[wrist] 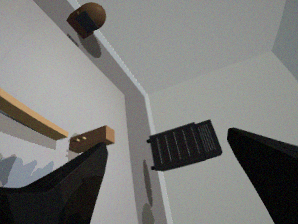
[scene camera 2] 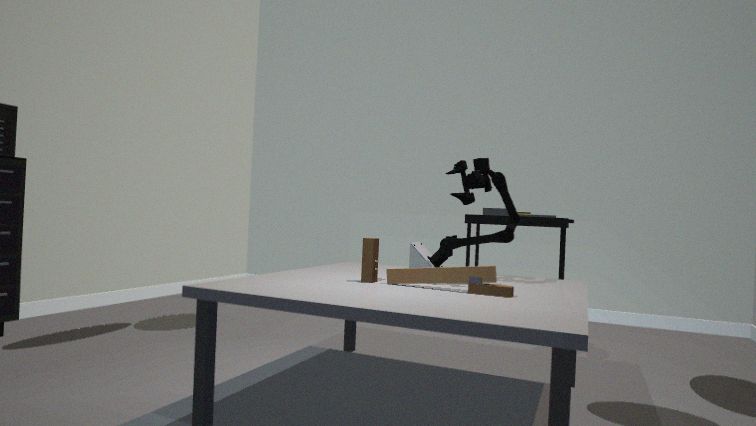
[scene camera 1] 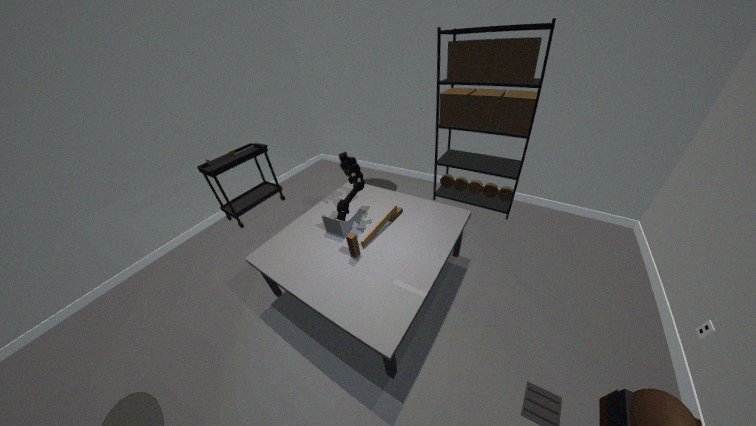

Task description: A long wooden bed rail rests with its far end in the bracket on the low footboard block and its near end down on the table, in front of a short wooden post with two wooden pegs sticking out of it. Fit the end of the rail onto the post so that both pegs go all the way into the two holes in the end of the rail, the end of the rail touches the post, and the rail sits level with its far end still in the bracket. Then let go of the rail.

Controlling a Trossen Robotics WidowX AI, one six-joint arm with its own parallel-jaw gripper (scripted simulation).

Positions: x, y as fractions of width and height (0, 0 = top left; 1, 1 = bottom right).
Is my gripper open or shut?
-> Open.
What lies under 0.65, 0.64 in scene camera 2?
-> A wooden rail.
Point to a wooden post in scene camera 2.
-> At 0.49, 0.64
